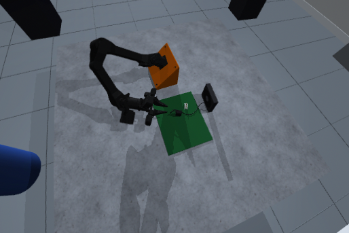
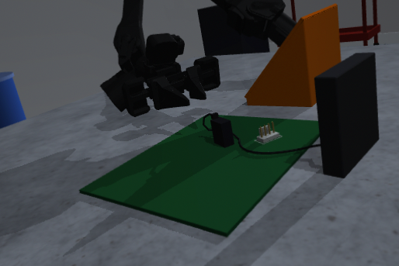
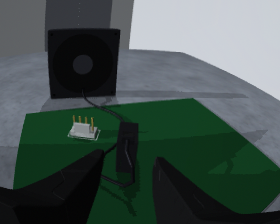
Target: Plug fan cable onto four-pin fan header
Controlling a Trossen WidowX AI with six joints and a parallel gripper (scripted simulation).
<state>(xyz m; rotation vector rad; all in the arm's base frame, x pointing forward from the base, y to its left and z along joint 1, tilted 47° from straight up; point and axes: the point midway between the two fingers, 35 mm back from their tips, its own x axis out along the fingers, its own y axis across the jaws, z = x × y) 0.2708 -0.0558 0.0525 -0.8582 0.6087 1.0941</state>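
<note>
The black fan plug lies 6 cm to the left of my gripper tip, 4 cm below it and 2 cm ahead of it. Also, from my gripper tip: black fan 23 cm to the left, 1 cm below, 1 cm behind; green board 8 cm below, 6 cm to the left, 5 cm ahead; white four-pin fan header 12 cm to the left, 7 cm below, 2 cm behind.
</note>
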